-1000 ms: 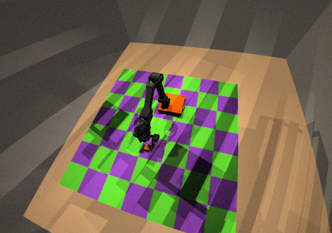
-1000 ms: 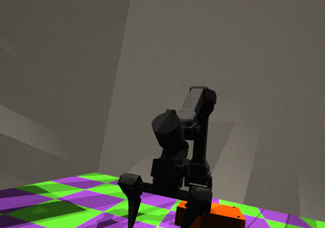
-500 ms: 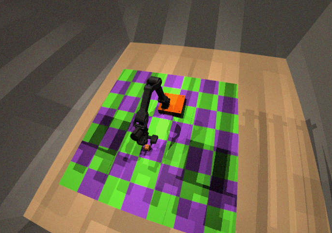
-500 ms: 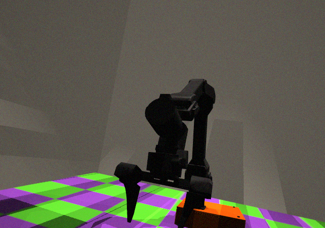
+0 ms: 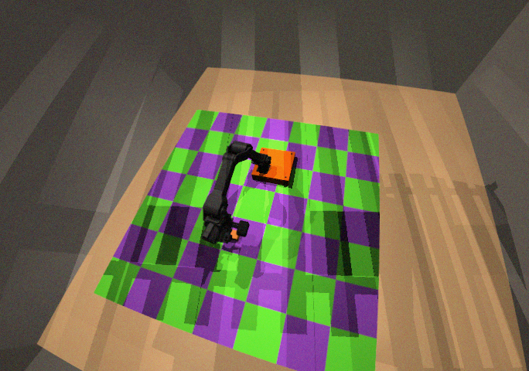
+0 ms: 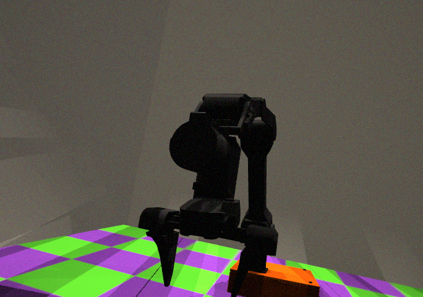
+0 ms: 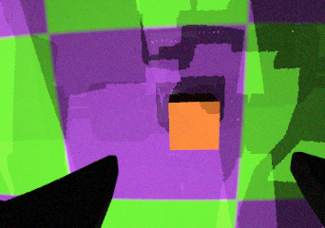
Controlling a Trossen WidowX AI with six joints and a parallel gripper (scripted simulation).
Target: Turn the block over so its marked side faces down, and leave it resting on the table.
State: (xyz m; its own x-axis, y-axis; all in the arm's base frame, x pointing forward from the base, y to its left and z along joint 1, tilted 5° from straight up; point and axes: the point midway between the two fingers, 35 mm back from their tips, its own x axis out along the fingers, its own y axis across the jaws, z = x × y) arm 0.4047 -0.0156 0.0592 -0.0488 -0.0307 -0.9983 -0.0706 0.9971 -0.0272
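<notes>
The block lies 9 cm below my gripper tip and 1 cm behind it.
</notes>
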